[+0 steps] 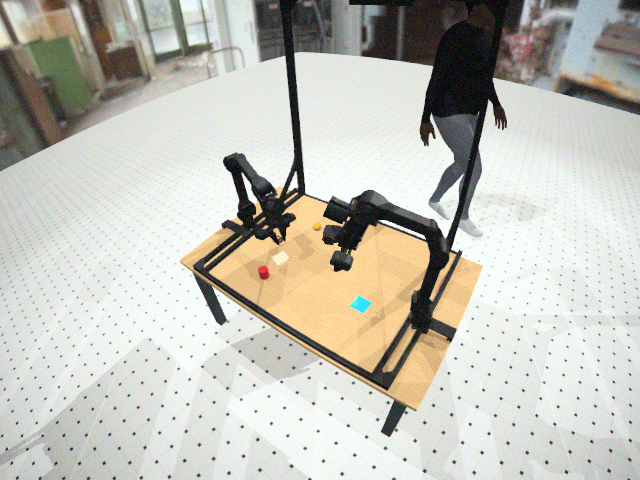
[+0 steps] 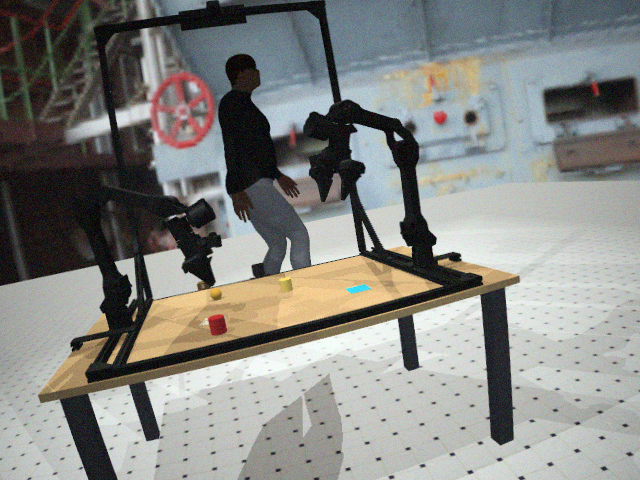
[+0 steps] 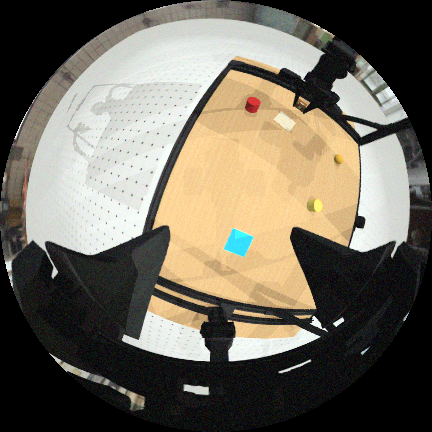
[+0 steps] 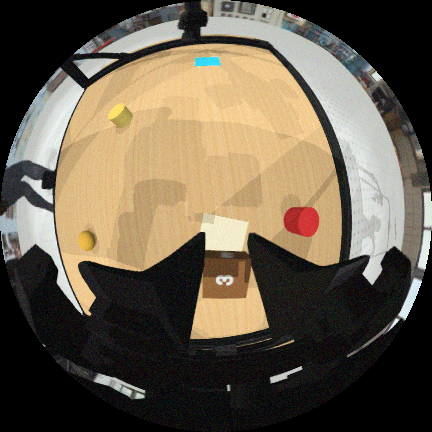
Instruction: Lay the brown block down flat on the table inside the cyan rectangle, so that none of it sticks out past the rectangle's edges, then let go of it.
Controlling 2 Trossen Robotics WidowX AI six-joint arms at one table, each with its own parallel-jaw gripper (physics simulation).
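Where they show: left gripper, fingertip midpoint: [image 2: 332, 201] [image 3: 233, 232]; right gripper, fingertip midpoint: [image 1: 281, 243] [image 2: 213, 284] [image 3: 297, 109] [image 4: 226, 237]; left arm's base, link origin: [image 1: 420, 322] [image 2: 424, 263] [image 3: 217, 313] [image 4: 192, 37]; right arm's base, link origin: [image 1: 249, 225] [image 2: 121, 327] [image 3: 305, 90].
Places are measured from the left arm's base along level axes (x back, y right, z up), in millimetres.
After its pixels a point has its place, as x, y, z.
The brown block [image 1: 279, 239] @[-627, 219, 95] [image 2: 202, 285] @[-647, 212, 90] [image 3: 301, 103] @[-635, 225, 96] [image 4: 225, 287] @[-644, 228, 96], marked with a white 3, is between the fingers of my right gripper [image 2: 209, 284] @[-615, 211, 83] [image 4: 226, 237] @[-615, 211, 83], which is shut on it. It is held above the table, close to the cream square. The cyan rectangle [image 1: 360, 304] @[-239, 50, -18] [image 2: 358, 289] @[-243, 44, -18] [image 3: 238, 243] @[-235, 52, -18] [image 4: 207, 62] @[-251, 56, -18] lies bare on the table, far from the block, toward the left arm's base. My left gripper [image 2: 334, 199] @[-313, 0, 256] [image 3: 233, 232] @[-313, 0, 256] is open and empty, high above the table. The block's underside is hidden.
A cream square [image 1: 280, 257] @[-639, 221, -18] [image 3: 285, 121] @[-634, 221, -18] [image 4: 225, 234] @[-633, 210, -18] lies on the table. A red cylinder [image 1: 263, 272] @[-657, 83, 22] [image 2: 217, 324] @[-672, 78, 9] [image 4: 301, 221] @[-659, 111, 23] stands near it. A yellow cylinder [image 2: 285, 284] @[-358, 271, 6] [image 3: 314, 205] @[-345, 273, 20] [image 4: 120, 116] @[-366, 283, 11] and an orange ball [image 1: 316, 226] @[-531, 434, 12] [image 3: 338, 158] @[-528, 435, 12] [image 4: 86, 240] @[-538, 433, 12] are near the far edge. A black frame [image 2: 289, 330] @[-570, -108, -2] borders the table.
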